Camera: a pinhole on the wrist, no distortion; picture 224 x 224 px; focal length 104.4 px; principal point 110.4 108.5 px. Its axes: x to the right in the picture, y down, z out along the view. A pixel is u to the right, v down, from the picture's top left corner.
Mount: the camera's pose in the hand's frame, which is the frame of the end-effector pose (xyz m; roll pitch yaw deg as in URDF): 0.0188 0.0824 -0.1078 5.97 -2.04 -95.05
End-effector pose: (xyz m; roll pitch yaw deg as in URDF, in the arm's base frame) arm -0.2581 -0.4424 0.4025 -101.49 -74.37 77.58
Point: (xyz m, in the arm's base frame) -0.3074 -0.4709 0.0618
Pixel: outside the picture
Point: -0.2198 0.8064 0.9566
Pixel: outside the picture
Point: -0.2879 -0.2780 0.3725
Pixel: 84.8 113.6
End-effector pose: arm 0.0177 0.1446 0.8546 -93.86 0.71 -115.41
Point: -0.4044 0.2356 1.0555
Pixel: behind the camera
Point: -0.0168 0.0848 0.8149
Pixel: 155.9 177.8
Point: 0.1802 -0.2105 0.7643
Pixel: 113.0 183.1
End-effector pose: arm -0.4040 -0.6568 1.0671 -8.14 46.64 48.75
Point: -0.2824 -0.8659 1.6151
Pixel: 211.6 10.6
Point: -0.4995 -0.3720 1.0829
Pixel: 49.1 143.2
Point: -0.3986 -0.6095 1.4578
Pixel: 143.7 53.8
